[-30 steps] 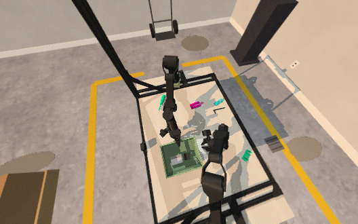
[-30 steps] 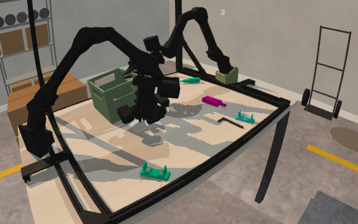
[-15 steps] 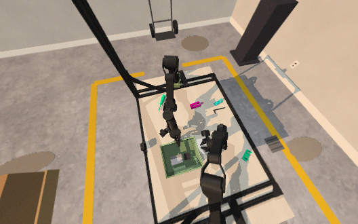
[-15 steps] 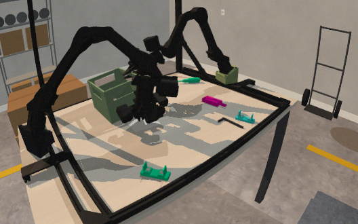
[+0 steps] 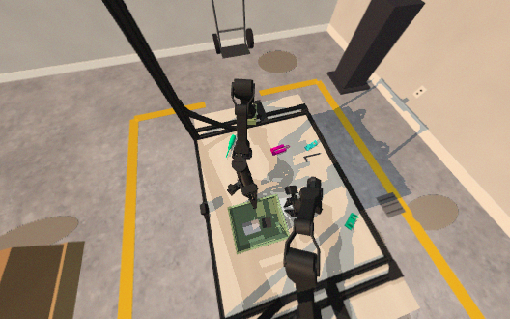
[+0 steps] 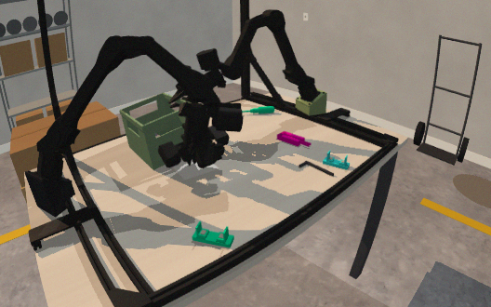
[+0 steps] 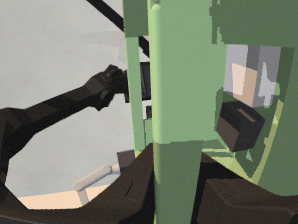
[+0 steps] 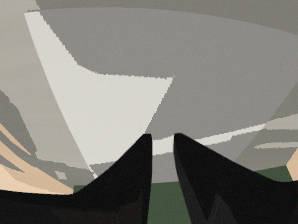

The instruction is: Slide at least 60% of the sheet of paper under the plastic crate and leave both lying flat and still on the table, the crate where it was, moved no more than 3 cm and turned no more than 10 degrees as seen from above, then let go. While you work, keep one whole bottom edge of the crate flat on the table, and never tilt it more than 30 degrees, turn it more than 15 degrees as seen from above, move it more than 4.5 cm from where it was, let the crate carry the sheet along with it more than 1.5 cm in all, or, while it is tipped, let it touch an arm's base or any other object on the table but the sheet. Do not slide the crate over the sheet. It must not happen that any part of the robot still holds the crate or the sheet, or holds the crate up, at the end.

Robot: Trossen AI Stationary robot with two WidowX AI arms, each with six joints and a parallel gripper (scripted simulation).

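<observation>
The green plastic crate is 16 cm behind my right hand, 3 cm to the right of it and 4 cm above it. The rest, counted from my right hand: paper sheet (2 cm behind, 3 cm below); then black hex key (21 cm ahead, 24 cm to the left, 3 cm below); then green clamp (28 cm ahead, 13 cm to the right, 2 cm below).
</observation>
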